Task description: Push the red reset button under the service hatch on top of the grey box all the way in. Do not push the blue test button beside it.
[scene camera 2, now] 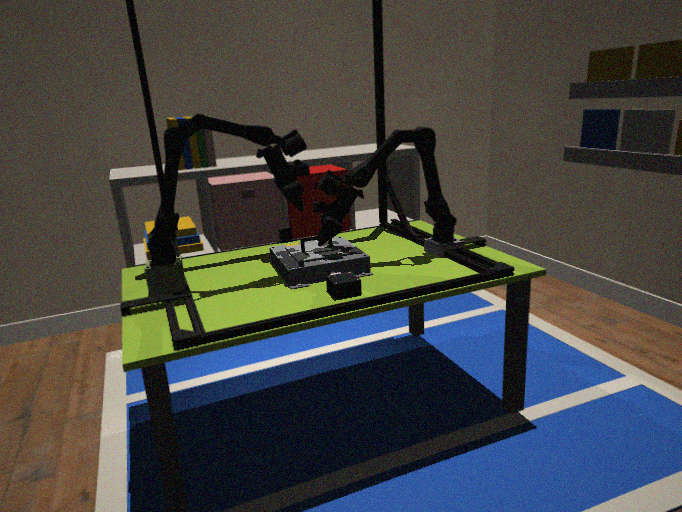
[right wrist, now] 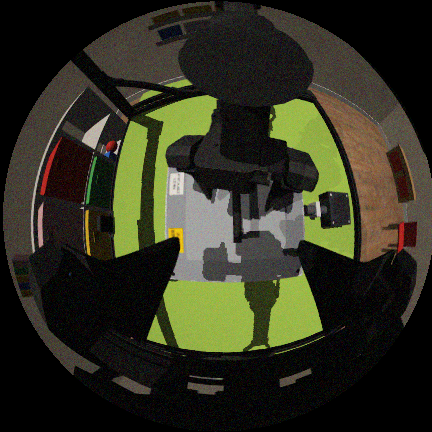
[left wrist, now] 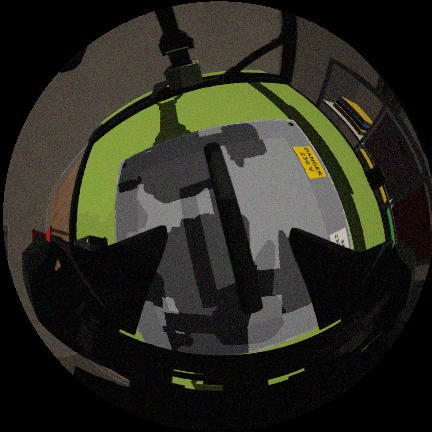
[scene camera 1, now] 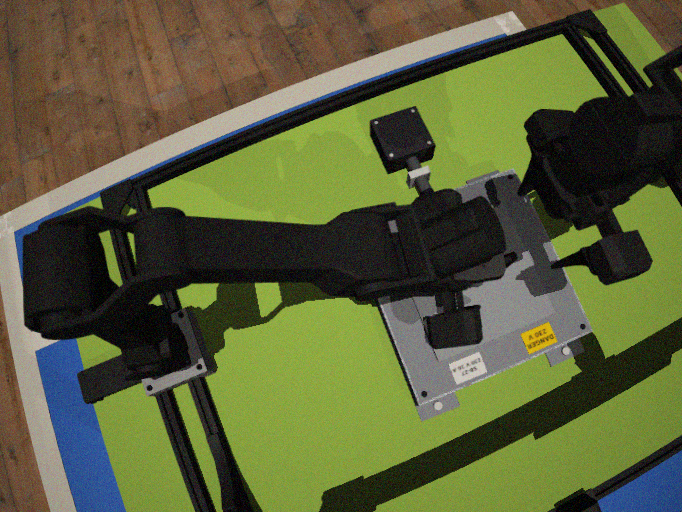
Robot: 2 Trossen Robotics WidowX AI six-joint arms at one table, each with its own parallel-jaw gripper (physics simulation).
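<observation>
The grey box [scene camera 1: 561, 308] [scene camera 2: 325, 271] [left wrist: 280, 131] [right wrist: 175, 210] lies on the green table. Its service hatch [left wrist: 270, 200] [right wrist: 200, 215], a lighter plate with a raised black bar handle [left wrist: 232, 225] [right wrist: 237, 215], lies flat over the top. The red reset button and the blue test button do not show. My left gripper [scene camera 2: 325, 238] [left wrist: 230, 233] is open and empty, low over the hatch, with the handle running between its spread fingers, in line with the gap. My right gripper [scene camera 1: 539, 228] [scene camera 2: 298, 201] [right wrist: 241, 245] is open and empty, higher above the box's side away from the left arm.
A small black junction box [scene camera 1: 404, 137] [scene camera 2: 343, 285] [right wrist: 335, 209] is joined to the grey box by a short conduit. My left wrist and forearm lean over much of the box in scene camera 1. A black rail frame [scene camera 1: 330, 110] edges the table.
</observation>
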